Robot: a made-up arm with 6 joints.
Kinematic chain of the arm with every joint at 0, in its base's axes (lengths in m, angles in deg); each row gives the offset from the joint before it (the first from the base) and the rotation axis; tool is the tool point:
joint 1: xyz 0 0 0.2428 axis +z
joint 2: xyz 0 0 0 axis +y
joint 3: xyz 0 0 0.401 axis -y
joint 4: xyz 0 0 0 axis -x
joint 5: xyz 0.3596 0 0 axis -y
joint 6: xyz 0 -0.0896 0 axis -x
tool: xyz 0 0 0
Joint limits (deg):
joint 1: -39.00..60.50
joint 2: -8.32..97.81
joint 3: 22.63..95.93
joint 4: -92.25..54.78
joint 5: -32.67..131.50
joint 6: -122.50..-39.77
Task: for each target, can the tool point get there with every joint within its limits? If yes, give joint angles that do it. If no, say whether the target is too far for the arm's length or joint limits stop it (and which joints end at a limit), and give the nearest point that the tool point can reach.
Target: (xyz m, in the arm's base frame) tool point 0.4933 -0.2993 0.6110
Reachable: yes | joints -23.97 31.58 43.99 -35.40 -9.81 -105.03
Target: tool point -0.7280 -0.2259 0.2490
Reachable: no: joint limits stop it (at a limit: joint 2, joint 3, joint 4) | nearest point -0.2135 -0.0662 0.9701 | short by 0.900 m
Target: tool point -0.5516 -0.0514 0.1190
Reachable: no: joint limits stop it (at a limit: joint 1, joint 2, joint 3, joint 4) | nearest point 0.1952 0.3522 -0.1822 | short by 0.901 m
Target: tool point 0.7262 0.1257 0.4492
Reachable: yes | joints 16.77 72.21 87.05 -5.47 24.41 -93.18
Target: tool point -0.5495 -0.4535 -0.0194
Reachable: no: joint limits stop it (at a limit: joint 1, joint 2, joint 3) | nearest point 0.2939 -0.3271 -0.1739 | short by 0.867 m
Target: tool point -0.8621 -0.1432 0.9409
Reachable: no: too far | nearest point -0.2205 -0.0366 0.9701 | short by 0.651 m
